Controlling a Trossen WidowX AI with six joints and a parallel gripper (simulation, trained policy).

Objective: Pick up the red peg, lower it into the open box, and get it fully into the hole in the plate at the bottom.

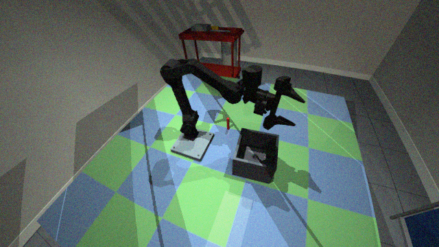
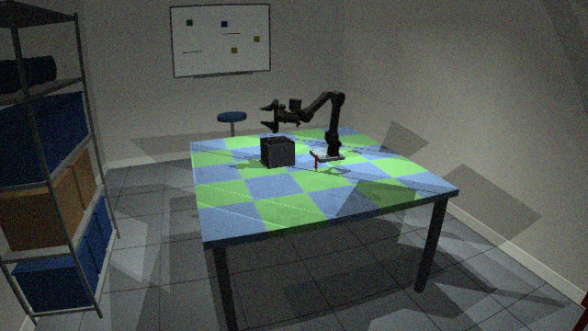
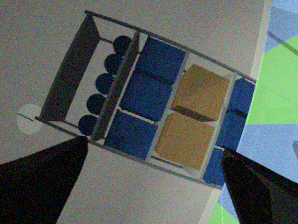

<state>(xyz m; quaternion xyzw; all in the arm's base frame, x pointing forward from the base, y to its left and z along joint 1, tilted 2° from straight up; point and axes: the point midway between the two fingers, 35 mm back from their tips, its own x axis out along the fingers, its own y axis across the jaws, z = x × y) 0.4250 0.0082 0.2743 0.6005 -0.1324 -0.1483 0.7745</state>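
Now: gripper tip 29 cm past the red peg, 26 cm above it and 12 cm to the right of it. The rest, counted from my gripper tip: plate: 26 cm below, 11 cm behind, 4 cm to the right.
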